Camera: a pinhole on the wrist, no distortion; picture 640 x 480 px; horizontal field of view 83.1 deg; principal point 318.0 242.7 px. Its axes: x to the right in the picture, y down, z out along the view. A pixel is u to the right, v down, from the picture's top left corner.
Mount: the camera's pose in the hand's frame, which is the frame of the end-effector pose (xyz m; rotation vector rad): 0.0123 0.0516 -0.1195 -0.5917 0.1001 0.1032
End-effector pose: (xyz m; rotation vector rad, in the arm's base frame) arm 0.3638 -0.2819 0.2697 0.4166 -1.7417 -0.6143
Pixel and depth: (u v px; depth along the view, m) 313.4 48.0 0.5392
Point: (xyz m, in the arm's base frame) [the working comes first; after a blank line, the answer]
In the camera's frame: -0.0069 -0.2908 0.5392

-0.1213 -0.1457 0.3111
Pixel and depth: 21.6 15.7 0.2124
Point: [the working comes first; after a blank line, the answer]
In the camera's frame: -0.1744 -0.1335 0.2124

0.2528 -0.1407 0.1710
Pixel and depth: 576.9 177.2 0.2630
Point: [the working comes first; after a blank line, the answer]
In the camera's frame: 0.1886 -0.0477 0.2630

0.2175 -0.2532 0.5284
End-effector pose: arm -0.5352 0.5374 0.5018 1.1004 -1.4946 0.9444
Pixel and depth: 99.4 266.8 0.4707
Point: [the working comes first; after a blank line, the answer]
In the camera's frame: -0.2850 0.0314 0.4707

-0.9037 0.3968 0.2022
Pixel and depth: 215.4 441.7 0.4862
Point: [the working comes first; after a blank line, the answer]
In the camera's frame: -0.1382 0.2680 0.4862

-1.0812 0.5647 0.3365
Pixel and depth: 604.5 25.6 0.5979
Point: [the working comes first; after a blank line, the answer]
In the camera's frame: 0.4744 -0.3595 0.5979

-0.8327 -0.0099 0.9607
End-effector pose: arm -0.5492 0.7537 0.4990 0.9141 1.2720 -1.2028
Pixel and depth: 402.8 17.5 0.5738
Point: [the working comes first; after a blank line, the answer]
In the camera's frame: 0.1348 -0.3579 0.5738

-0.3790 0.2172 0.3303
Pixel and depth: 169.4 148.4 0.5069
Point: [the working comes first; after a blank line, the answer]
In the camera's frame: -0.2086 -0.1324 0.5069

-0.2490 0.4274 0.6652
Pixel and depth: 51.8 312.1 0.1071
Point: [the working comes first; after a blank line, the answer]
In the camera's frame: -0.0790 0.0206 0.1071

-0.4297 0.8171 0.5407
